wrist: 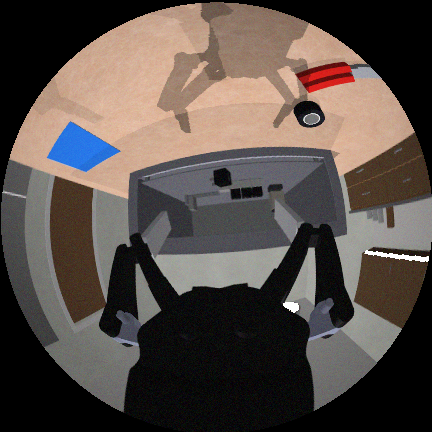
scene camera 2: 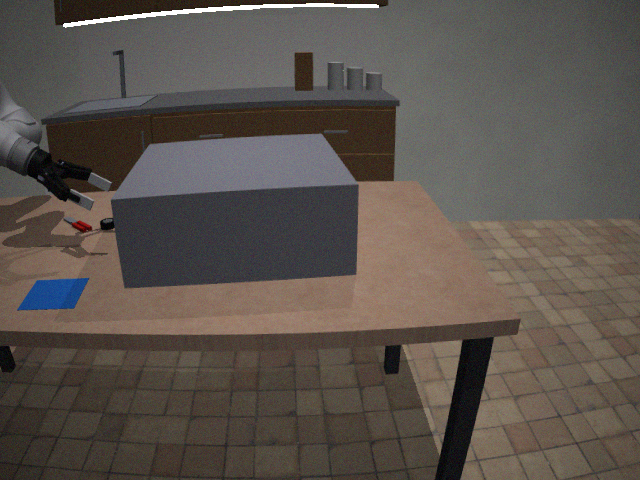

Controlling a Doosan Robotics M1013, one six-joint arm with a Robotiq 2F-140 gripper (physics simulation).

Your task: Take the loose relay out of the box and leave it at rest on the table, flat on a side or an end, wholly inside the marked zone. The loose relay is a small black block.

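Places are measured from the arm's base along level axes (x right, y ahead, z up), in metres.
Where they show: gripper, fingertip midpoint: [wrist: 220, 213] [scene camera 2: 101, 195].
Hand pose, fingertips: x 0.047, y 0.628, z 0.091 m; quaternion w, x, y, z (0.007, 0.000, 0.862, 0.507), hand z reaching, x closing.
Note:
Things, the pixels of their top centre, and the offset from my fingertips. Level surfaces: height alone.
- grey box, top centre: [scene camera 2: 233, 159] [wrist: 240, 239] dx -0.043, dy +0.341, dz +0.063 m
- table, surface height: dz -0.140 m
- loose relay, top centre: [wrist: 220, 184] dx +0.002, dy +0.139, dz -0.079 m
- marked zone, top centre: [wrist: 78, 152] [scene camera 2: 54, 293] dx +0.252, dy -0.063, dz -0.139 m
- red-handled tool, top centre: [scene camera 2: 76, 221] dx -0.170, dy -0.160, dz -0.129 m
- black roll, top centre: [wrist: 311, 118] [scene camera 2: 107, 220] dx -0.146, dy -0.047, dz -0.121 m
The grey box [scene camera 2: 237, 237] [wrist: 334, 197] stands on the table [scene camera 2: 413, 289] [wrist: 125, 60], its open side facing my gripper. The loose relay [wrist: 222, 177], a small black block, sits on the box's floor near the opening, in front of a row of black blocks in the wrist view; the box hides it in the scene view. My gripper [scene camera 2: 102, 196] [wrist: 220, 213] is open and empty, outside the box in front of the opening, above the table. The marked zone [scene camera 2: 54, 293] [wrist: 82, 146] is a flat blue patch on the table beside the box.
Several black blocks [wrist: 246, 192] sit in a row deeper in the box, with grey fittings [wrist: 191, 201] on either side. A red-handled tool [scene camera 2: 81, 225] [wrist: 326, 77] and a black roll [scene camera 2: 107, 223] [wrist: 309, 114] lie on the table near the opening.

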